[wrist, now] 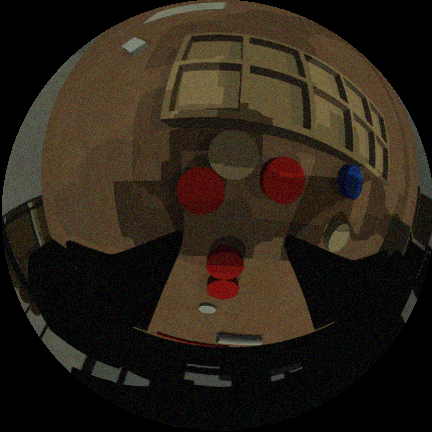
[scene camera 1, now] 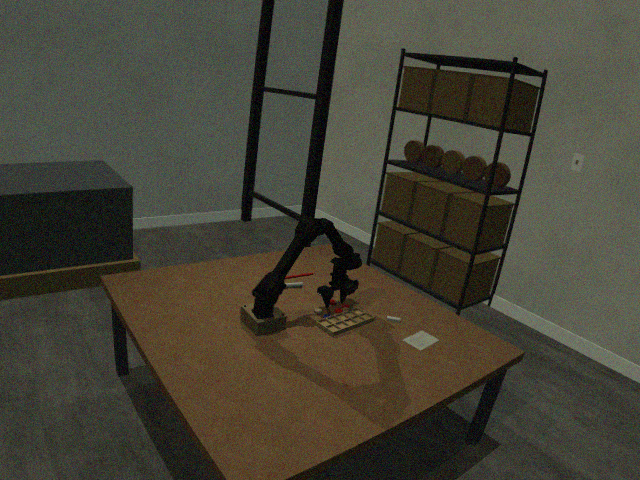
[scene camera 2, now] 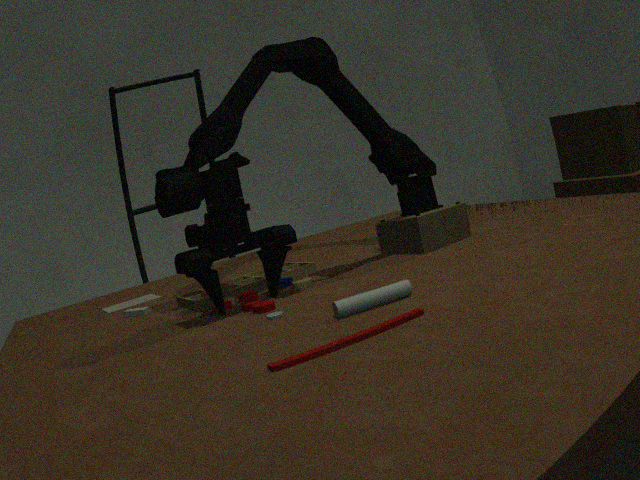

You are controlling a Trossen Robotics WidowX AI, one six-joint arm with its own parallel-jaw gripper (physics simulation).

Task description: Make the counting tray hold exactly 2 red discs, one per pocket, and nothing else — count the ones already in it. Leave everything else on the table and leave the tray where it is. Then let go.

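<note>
The wooden counting tray [scene camera 1: 354, 326] [wrist: 215, 64] has two rows of pockets; no disc shows in them in the wrist view. Beside its near long edge lie a cream disc [wrist: 233, 155], a red disc [wrist: 201, 190], another red disc [wrist: 283, 180] and a blue disc [wrist: 350, 182]. A second cream disc [wrist: 339, 237] lies further right. My gripper [scene camera 1: 334, 307] [scene camera 2: 249, 304] [wrist: 234, 238] is open and empty, fingers wide and low over the table. A third red disc [wrist: 225, 264] shows between the fingers in the wrist view, with one more red disc [wrist: 223, 289] just beyond it.
A small white disc [scene camera 2: 275, 315] [wrist: 207, 308], a white cylinder [scene camera 1: 294, 285] [scene camera 2: 373, 298] and a red rod [scene camera 1: 299, 275] [scene camera 2: 346, 341] lie beyond the red discs. A white block [scene camera 1: 393, 318] [wrist: 135, 46] and a white sheet [scene camera 1: 420, 339] lie past the tray's end.
</note>
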